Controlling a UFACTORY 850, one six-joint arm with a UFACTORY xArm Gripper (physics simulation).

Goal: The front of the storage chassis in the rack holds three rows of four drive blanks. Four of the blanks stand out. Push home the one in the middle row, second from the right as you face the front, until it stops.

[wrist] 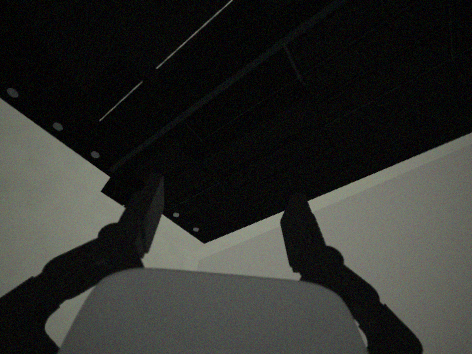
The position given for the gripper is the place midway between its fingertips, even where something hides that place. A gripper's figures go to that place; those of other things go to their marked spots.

The gripper (227, 198): 15 cm from the lens. A rack (252, 109) is 21 cm from the lens.
